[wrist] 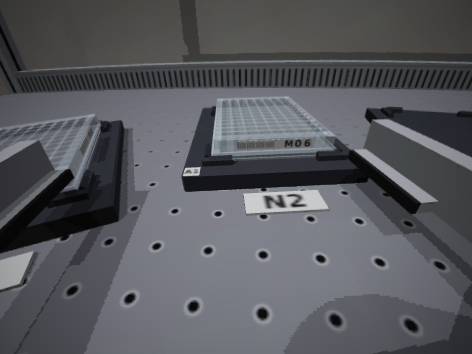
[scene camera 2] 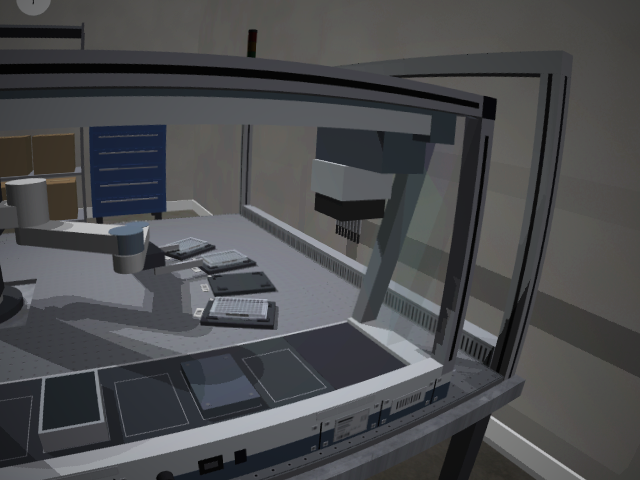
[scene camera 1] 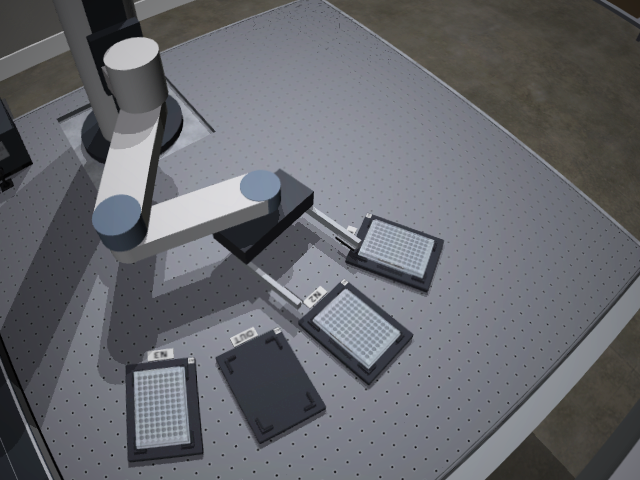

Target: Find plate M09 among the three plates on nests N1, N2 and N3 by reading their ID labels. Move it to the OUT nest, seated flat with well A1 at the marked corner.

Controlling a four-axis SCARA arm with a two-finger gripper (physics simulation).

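Frame: origin at the arm's base, x left, y ahead, z down, level; centimetres.
Seen in the pictures: gripper, fingertip midpoint: (wrist: 214, 147) (scene camera 2: 189, 254) (scene camera 1: 330, 274).
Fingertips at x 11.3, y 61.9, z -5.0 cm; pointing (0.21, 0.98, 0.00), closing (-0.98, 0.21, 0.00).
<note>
Offsets run from my fingertips to a thing's top centre. "spot": to the spot under its first point. Level surfaces: height alone.
Plate on N2 {dx -2.2, dy +10.1, dz +1.1 cm} (scene camera 1: 356, 328) (scene camera 2: 224, 259) (wrist: 270, 120) sits on its dark nest {spot: dx -3.3, dy +2.0, dz +3.1 cm} (wrist: 275, 180); its label {spot: dx -4.8, dy +4.3, dz +1.5 cm} (wrist: 298, 143) reads M06. Plate on N1 {dx +14.5, dy +2.3, dz +1.1 cm} (scene camera 1: 397, 248) (wrist: 40, 140) has its label edge-on in the wrist view, too oblique to read. Plate on N3 (scene camera 1: 161, 408) (scene camera 2: 239, 308) shows no readable ID. The OUT nest {dx -19.7, dy +9.1, dz +1.9 cm} (scene camera 1: 273, 387) (scene camera 2: 240, 283) (wrist: 430, 127) holds no plate; its small corner tag {spot: dx -13.2, dy +2.3, dz +2.5 cm} (scene camera 1: 277, 330) is beside the OUT sign. My gripper (scene camera 1: 327, 273) is open and empty, before N2. One fingertip overlaps N1's nest edge in view; contact cannot be told.
White signs N2 {dx -3.7, dy +0.6, dz +3.5 cm} (scene camera 1: 315, 296) (wrist: 286, 201), OUT {spot: dx -18.3, dy -0.5, dz +3.5 cm} (scene camera 1: 244, 336) and N3 {spot: dx -32.1, dy -6.1, dz +3.5 cm} (scene camera 1: 160, 354) lie beside their nests on the perforated table {dz +3.7 cm} (scene camera 1: 465, 320). An instrument deck (scene camera 2: 346, 356) with a hanging pipette head (scene camera 2: 348, 180) stands in front in scene camera 2. A slotted rail {spot: dx -5.8, dy +38.5, dz +1.6 cm} (wrist: 280, 76) runs behind.
</note>
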